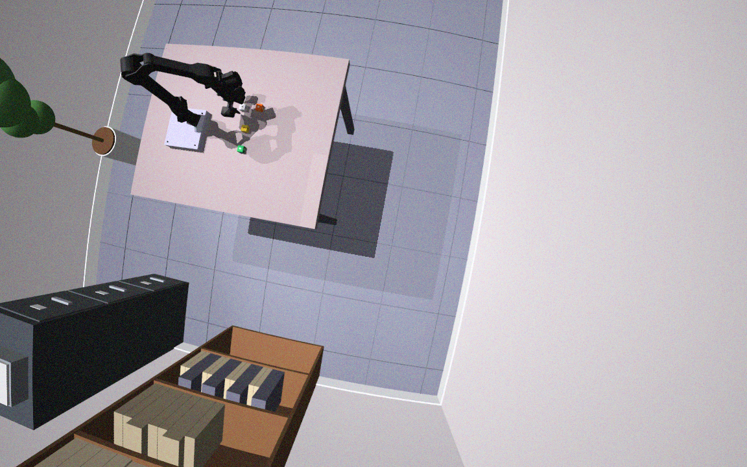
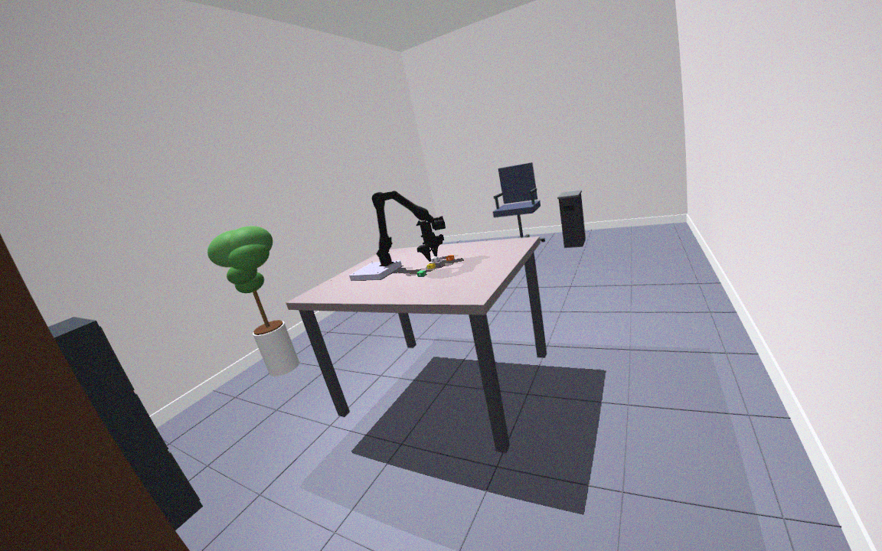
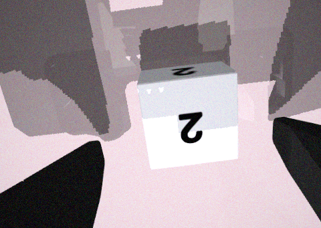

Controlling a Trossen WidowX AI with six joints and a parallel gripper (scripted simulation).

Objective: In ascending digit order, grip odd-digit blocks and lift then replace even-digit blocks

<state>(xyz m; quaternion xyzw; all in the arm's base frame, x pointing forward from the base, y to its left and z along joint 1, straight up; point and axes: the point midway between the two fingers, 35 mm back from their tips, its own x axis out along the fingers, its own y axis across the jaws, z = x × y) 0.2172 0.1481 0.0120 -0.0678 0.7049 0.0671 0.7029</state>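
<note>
The white block lies 10 mm ahead of my gripper tip. Also, from my gripper tip: green block (90 mm ahead, 210 mm to the right); then yellow block (70 mm ahead, 100 mm to the right); then orange block (100 mm ahead, 30 mm to the left).
</note>
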